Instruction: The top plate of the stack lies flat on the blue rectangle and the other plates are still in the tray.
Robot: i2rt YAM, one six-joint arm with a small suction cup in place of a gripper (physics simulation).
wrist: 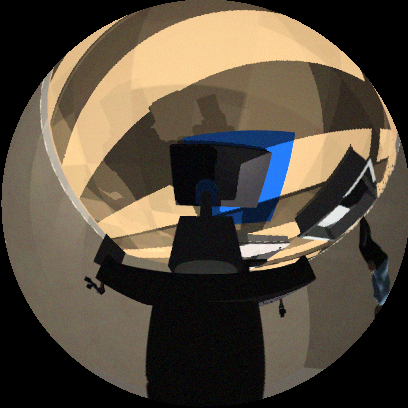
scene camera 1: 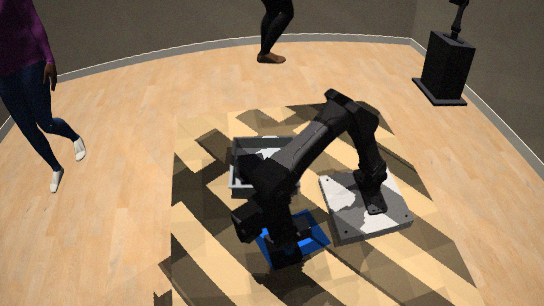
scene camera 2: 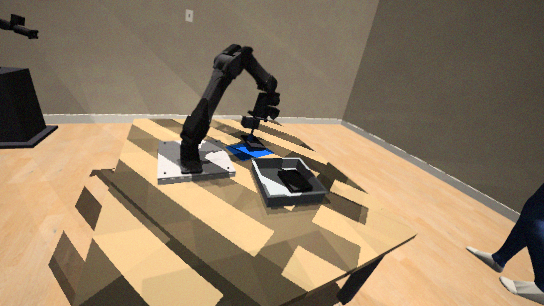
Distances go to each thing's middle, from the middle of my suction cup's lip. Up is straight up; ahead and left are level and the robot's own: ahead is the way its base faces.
Now: suction cup 20 mm past the blue rectangle [scene camera 1: 318, 240], 60 mm to the left of it and 40 mm above it. From my suction cup the other things lie so: grey tray [scene camera 2: 275, 194]: 30 mm ahead, 350 mm to the right, 10 mm below.
